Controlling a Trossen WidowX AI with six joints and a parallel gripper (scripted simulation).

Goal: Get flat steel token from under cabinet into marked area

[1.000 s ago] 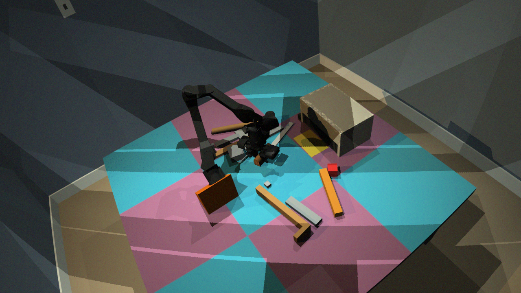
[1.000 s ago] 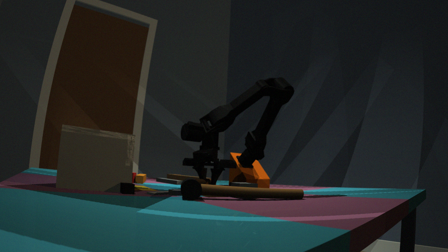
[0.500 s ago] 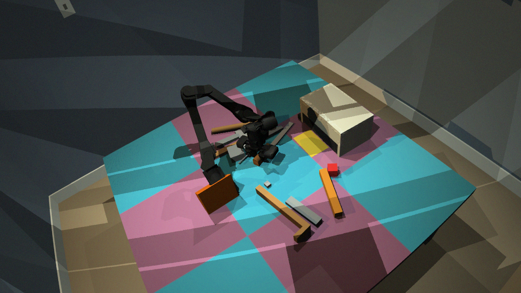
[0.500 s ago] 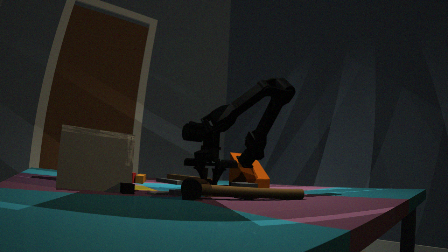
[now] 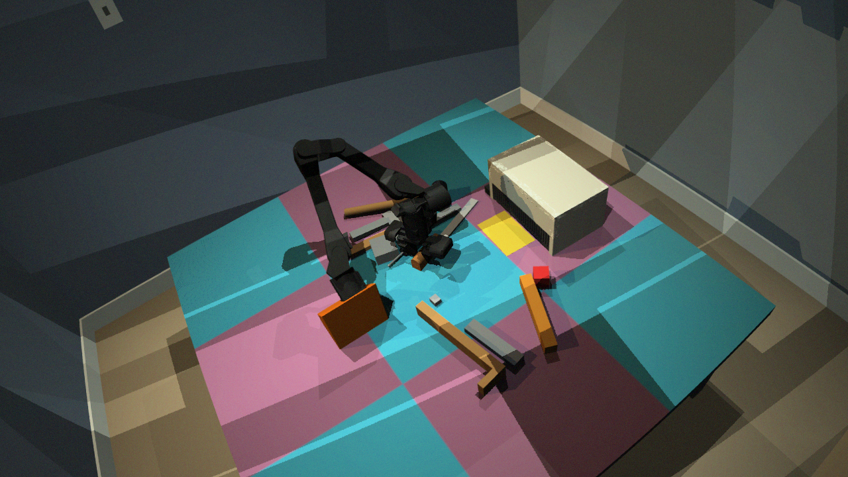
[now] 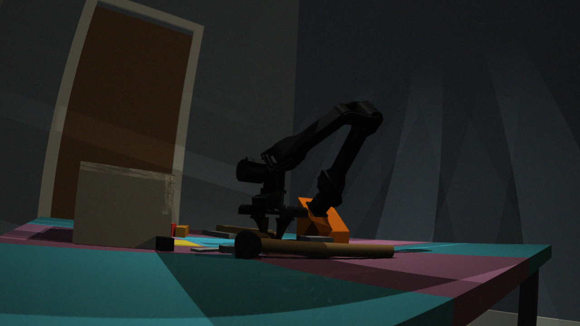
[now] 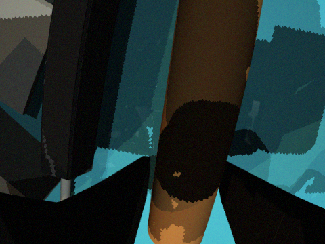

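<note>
The screwdriver is 6 cm to the left of my gripper tip and 2 cm behind it. Also, from my gripper tip: long wooden stick: 15 cm to the left, 3 cm behind; then small grey cube: 14 cm to the right, 5 cm behind; then grey block: 10 cm to the left, 6 cm behind, 1 cm above.
</note>
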